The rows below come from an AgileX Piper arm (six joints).
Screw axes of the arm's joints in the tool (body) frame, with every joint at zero. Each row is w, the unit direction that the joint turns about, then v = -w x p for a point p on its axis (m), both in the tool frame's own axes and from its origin. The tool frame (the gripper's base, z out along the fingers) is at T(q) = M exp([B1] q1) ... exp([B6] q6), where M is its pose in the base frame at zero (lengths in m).
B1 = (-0.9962, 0, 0.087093, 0, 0.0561, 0)
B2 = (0, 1, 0, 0.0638, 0, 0.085)
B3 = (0, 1, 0, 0.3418, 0, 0.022)
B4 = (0, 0, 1, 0, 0, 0)
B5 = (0, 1, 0, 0.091, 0, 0)
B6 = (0, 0, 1, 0, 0, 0)
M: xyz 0.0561 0 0.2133 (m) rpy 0 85.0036 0 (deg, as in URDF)
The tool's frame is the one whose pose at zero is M.
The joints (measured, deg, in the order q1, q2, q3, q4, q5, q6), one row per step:
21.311, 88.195, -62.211, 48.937, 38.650, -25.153
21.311, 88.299, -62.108, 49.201, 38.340, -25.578
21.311, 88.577, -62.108, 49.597, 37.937, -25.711
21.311, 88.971, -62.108, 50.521, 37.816, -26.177
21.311, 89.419, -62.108, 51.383, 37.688, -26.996
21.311, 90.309, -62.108, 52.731, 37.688, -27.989
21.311, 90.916, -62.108, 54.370, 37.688, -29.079
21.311, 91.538, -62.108, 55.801, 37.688, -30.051
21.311, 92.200, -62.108, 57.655, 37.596, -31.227
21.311, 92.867, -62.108, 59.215, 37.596, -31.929
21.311, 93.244, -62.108, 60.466, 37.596, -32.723
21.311, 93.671, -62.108, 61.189, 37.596, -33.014
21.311, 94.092, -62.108, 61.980, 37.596, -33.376
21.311, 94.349, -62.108, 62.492, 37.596, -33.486
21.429, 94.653, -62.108, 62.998, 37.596, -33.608
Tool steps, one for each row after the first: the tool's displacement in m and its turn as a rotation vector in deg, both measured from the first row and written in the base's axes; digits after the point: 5 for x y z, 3 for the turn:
0.00050, 0.00007, -0.00081, -0.009, -0.214, -0.032
0.00179, 0.00043, -0.00196, 0.175, -0.192, -0.374
0.00297, 0.00139, -0.00352, 0.651, 0.100, -0.496
0.00428, 0.00233, -0.00544, 0.920, 0.183, -0.376
0.00648, 0.00405, -0.00962, 1.385, 0.809, -0.254
0.00802, 0.00567, -0.01198, 2.169, 1.194, -0.199
0.00959, 0.00713, -0.01458, 2.811, 1.592, -0.160
0.01144, 0.00881, -0.01709, 3.712, 1.953, -0.255
0.01314, 0.01032, -0.01988, 4.539, 2.594, -0.491
0.01416, 0.01137, -0.02118, 5.175, 2.797, -0.538
0.01520, 0.01215, -0.02319, 5.524, 3.220, -0.689
0.01624, 0.01295, -0.02511, 5.907, 3.608, -0.831
0.01688, 0.01344, -0.02627, 6.203, 3.928, -1.004
0.01726, 0.01460, -0.02772, 6.468, 4.288, -1.054

